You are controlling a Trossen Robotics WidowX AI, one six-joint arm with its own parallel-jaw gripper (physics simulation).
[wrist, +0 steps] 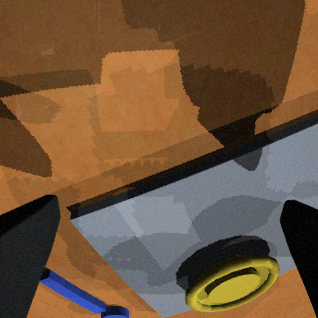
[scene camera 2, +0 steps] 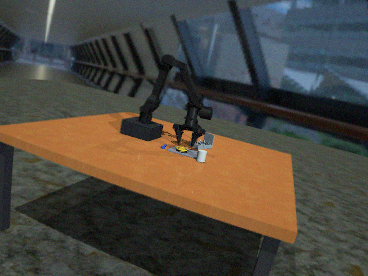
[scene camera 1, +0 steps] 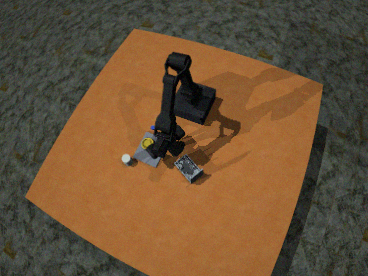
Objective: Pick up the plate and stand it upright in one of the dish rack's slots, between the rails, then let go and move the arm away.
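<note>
The yellow round plate (scene camera 1: pixel 147 143) (scene camera 2: pixel 182 149) (wrist: pixel 232 287) rests on a flat grey slab (scene camera 1: pixel 146 158) (scene camera 2: pixel 191 154) (wrist: pixel 295 167). In the wrist view it shows low and right of centre, with a dark shadow beside it. My gripper (scene camera 1: pixel 167 150) (scene camera 2: pixel 186 145) (wrist: pixel 174 211) is open and empty, pointing down low over the slab. The plate lies off to one side of the midpoint between its fingers. The grey dish rack (scene camera 1: pixel 197 176) (scene camera 2: pixel 209 140) stands on the table beside the slab, with nothing seen in it; its slots are too small to tell apart.
A white cylinder (scene camera 1: pixel 126 159) (scene camera 2: pixel 201 156) stands close to the slab's far side from the arm. A blue spoon-like object (scene camera 1: pixel 153 128) (scene camera 2: pixel 163 146) (wrist: pixel 75 292) lies near the slab's corner on the arm's side. The arm's black base (scene camera 1: pixel 199 111) (scene camera 2: pixel 142 130) stands on the orange table (scene camera 1: pixel 100 200) (scene camera 2: pixel 150 170).
</note>
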